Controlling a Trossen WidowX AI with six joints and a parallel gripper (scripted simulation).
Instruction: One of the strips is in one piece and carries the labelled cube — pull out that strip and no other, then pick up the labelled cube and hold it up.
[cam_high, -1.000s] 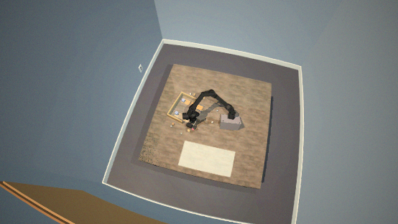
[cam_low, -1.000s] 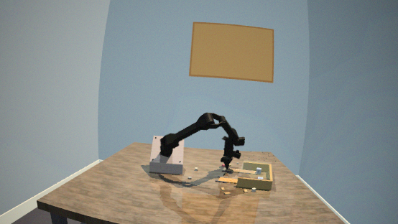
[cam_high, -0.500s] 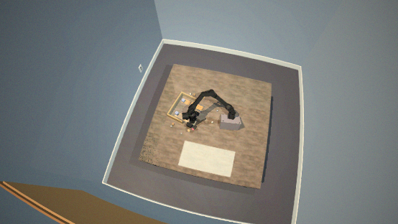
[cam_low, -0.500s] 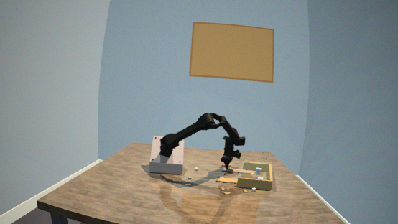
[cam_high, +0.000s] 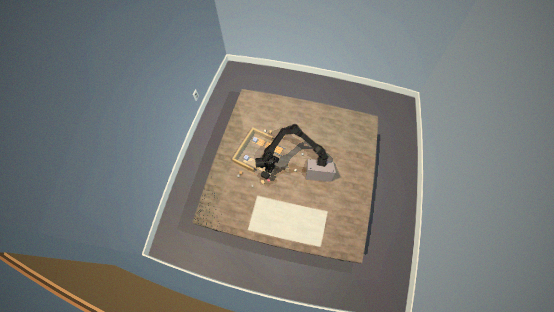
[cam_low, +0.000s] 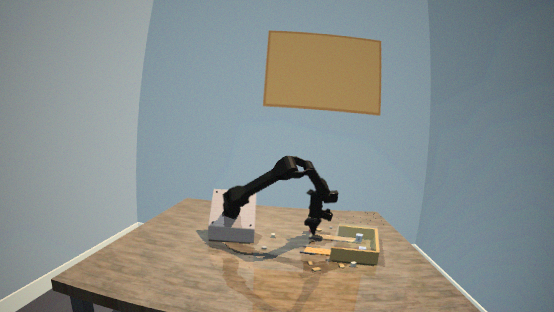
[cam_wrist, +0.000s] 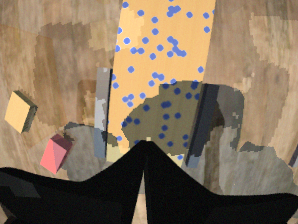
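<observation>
My gripper tip is 10 mm past the pink block and 70 mm to the right of it.
</observation>
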